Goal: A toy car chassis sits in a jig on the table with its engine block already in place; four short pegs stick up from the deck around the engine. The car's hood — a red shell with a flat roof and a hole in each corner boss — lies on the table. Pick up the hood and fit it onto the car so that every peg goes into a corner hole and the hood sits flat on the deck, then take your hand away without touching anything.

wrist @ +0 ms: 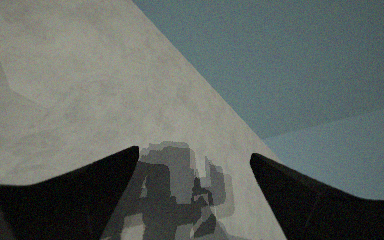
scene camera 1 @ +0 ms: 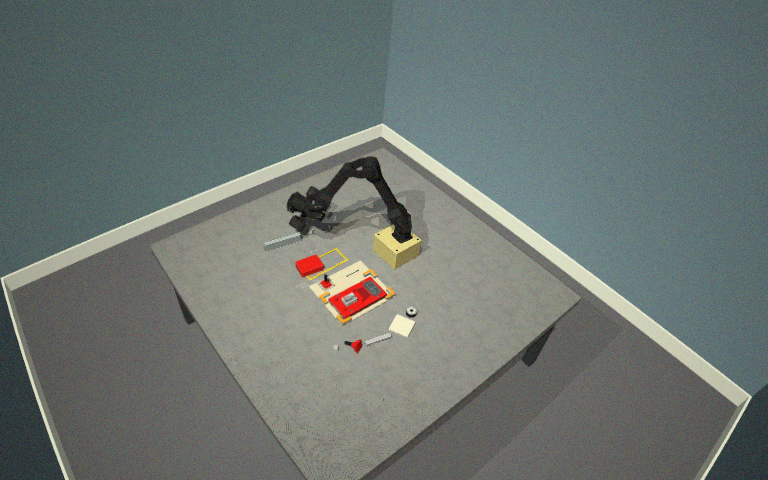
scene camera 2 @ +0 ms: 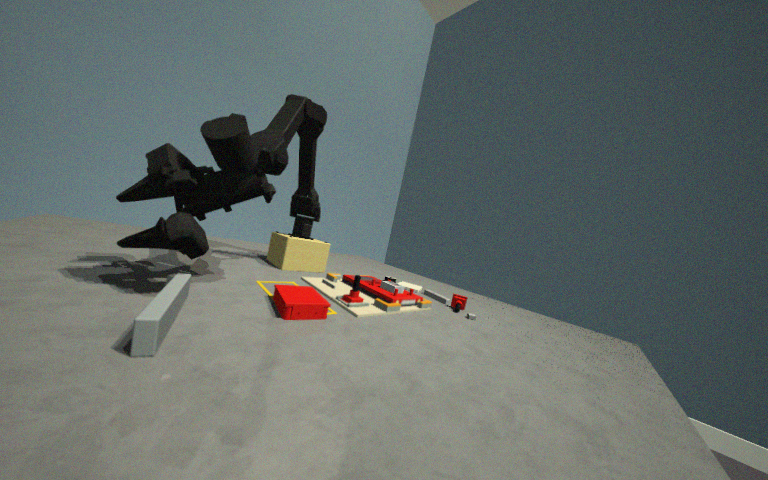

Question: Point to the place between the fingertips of the gripper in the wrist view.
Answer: At 196, 154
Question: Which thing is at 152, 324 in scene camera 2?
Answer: A grey bar.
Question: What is the gripper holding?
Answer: Nothing.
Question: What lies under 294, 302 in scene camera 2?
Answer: A red hood.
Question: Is the gripper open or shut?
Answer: Open.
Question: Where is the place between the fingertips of the gripper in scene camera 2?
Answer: At 118, 220
